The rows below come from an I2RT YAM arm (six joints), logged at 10 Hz.
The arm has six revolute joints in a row. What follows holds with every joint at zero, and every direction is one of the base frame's. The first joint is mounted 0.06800 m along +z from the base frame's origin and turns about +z. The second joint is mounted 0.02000 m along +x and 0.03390 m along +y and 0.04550 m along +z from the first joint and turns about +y. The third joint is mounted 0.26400 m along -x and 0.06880 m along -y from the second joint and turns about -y. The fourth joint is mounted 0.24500 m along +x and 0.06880 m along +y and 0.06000 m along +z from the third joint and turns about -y. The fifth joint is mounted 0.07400 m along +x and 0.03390 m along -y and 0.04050 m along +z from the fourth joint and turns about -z. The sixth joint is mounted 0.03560 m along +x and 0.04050 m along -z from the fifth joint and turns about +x. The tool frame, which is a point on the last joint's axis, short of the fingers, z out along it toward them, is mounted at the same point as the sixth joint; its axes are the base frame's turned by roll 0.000, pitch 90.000 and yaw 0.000 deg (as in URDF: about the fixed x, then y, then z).
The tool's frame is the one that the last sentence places.
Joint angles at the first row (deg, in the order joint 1, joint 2, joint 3, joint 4, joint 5, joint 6):
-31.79 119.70 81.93 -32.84 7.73 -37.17
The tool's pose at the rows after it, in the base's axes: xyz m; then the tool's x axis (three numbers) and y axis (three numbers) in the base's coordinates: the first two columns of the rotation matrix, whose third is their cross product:
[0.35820, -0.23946, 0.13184, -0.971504, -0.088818, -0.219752, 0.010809, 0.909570, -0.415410]
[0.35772, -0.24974, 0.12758, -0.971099, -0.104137, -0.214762, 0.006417, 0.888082, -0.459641]
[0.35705, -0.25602, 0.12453, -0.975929, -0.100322, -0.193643, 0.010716, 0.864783, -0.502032]
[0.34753, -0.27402, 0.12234, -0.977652, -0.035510, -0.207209, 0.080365, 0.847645, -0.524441]
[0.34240, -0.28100, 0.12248, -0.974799, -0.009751, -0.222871, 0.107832, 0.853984, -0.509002]
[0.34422, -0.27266, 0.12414, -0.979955, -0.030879, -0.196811, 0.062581, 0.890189, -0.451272]
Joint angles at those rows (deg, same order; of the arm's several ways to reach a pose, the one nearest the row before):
-32.75 121.21 81.80 -25.21 12.32 -37.91
-33.80 122.19 81.82 -22.20 13.85 -40.21
-34.33 122.91 81.89 -20.49 16.47 -41.32
-36.84 123.50 81.93 -18.63 17.89 -40.23
-38.04 123.55 82.11 -18.85 16.82 -39.46
-37.23 123.44 83.26 -23.77 14.33 -39.59

